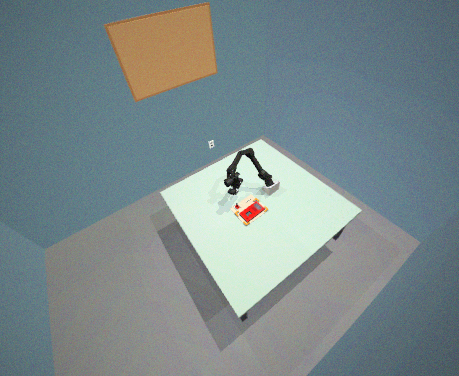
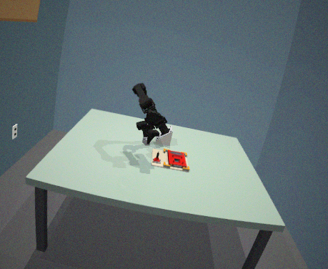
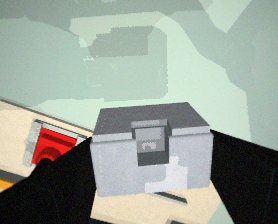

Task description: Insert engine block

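Now: gripper tip 9 cm to the right of the grey holder, 6 cm above it and 4 cm short of it. Also, from my gripper tip: grey engine block 1 cm above; pale base plate 18 cm to the left, 8 cm below, 3 cm behind.
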